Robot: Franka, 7 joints.
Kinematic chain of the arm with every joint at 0, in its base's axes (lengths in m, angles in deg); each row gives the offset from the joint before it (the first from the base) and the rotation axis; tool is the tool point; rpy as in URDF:
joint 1: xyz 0 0 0.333 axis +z
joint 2: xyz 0 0 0 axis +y
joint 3: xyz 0 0 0.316 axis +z
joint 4: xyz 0.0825 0 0 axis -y
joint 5: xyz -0.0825 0 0.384 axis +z
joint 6: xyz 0 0 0 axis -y
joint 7: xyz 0.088 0 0 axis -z
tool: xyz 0 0 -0.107 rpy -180 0 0
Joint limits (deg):
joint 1: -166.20..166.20
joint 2: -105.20..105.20
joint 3: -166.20..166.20
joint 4: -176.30..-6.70
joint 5: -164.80..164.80
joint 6: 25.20..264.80
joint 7: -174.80..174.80
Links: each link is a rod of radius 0.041 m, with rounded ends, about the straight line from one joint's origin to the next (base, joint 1, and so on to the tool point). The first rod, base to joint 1, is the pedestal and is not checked.
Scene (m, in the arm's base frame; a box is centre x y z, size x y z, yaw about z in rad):
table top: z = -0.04
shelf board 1: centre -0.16 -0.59 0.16 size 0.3 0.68 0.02 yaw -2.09
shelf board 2: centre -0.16 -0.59 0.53 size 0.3 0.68 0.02 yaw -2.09
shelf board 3: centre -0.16 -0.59 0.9 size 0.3 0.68 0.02 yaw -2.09
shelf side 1: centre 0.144 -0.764 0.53 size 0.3 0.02 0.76 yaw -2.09
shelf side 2: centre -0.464 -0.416 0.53 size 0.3 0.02 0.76 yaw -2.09
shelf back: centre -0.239 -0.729 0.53 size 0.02 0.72 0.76 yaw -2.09
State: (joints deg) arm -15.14 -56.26 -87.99 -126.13 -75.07 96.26 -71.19
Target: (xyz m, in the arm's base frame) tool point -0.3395 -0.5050 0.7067
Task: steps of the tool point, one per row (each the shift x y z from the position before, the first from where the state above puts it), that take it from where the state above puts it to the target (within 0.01 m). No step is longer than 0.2 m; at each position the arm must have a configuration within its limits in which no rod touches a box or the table.
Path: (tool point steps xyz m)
1: 0.0575 0.0899 0.0007
2: 0.0509 0.0997 -0.0008
3: -0.0131 -0.0382 0.1205
4: -0.0153 0.0170 0.1394
5: -0.0180 0.0803 0.1337
6: -0.0469 -0.0925 0.0051
7: -0.0434 -0.0862 -0.0089
8: -0.0403 -0.0678 -0.0075
9: -0.0349 -0.0431 0.0112

